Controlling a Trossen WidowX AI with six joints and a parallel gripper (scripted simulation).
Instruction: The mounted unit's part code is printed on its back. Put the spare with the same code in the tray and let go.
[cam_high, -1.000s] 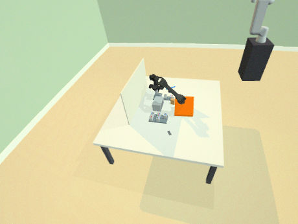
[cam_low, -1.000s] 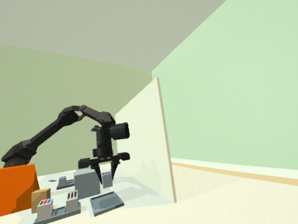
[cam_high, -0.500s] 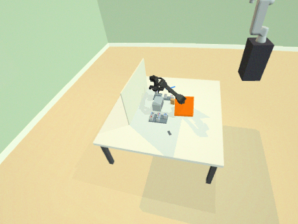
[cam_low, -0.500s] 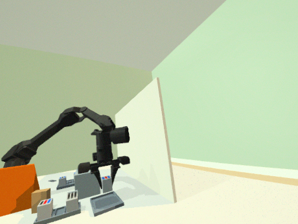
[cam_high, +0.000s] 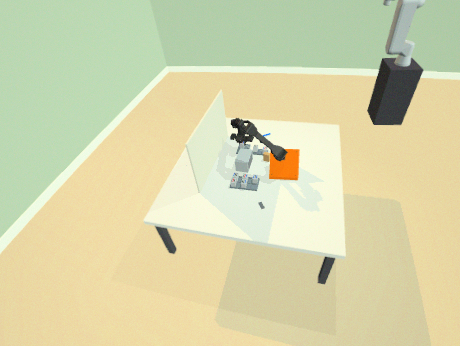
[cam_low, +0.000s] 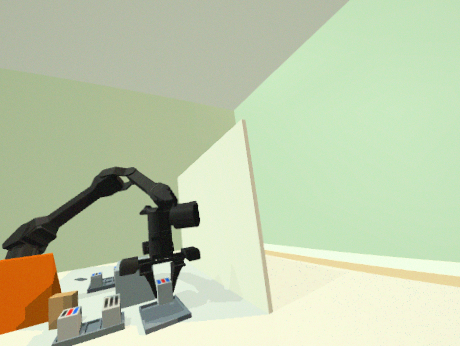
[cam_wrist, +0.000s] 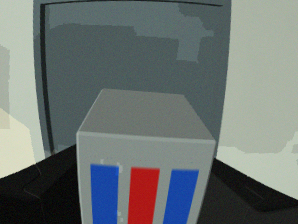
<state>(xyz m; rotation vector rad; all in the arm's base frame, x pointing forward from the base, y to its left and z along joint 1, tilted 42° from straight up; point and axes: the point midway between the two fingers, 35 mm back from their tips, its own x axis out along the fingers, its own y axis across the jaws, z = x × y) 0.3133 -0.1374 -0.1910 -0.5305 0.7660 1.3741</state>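
The grey tray is 4 cm below my gripper tip. Also, from my gripper tip: small tan block: 21 cm behind, 13 cm to the left, 1 cm below; then upright panel: 22 cm ahead, 18 cm above, 15 cm to the left; then mounted unit: 20 cm to the left, 3 cm behind, 1 cm above.
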